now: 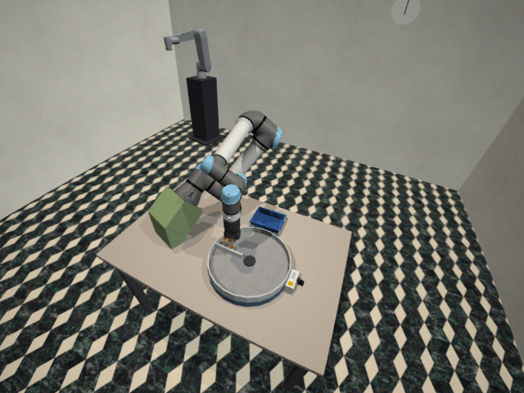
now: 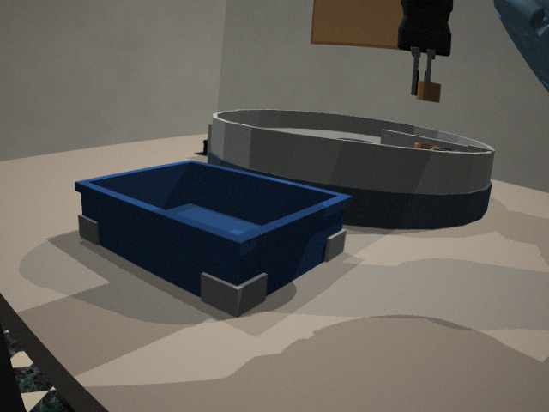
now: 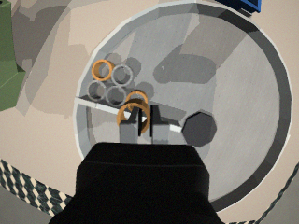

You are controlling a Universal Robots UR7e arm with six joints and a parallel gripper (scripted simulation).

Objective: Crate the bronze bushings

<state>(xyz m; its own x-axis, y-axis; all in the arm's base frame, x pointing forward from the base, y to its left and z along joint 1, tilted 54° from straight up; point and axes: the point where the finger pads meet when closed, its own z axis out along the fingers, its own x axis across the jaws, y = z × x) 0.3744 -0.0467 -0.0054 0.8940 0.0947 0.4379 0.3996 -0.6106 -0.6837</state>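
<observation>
Now: hand 20 mm short of the blue crate, 320 mm to the right of it and 140 mm above it. Round my hand: turning table (100 mm ahead, 10 mm to the right, 110 mm below).
</observation>
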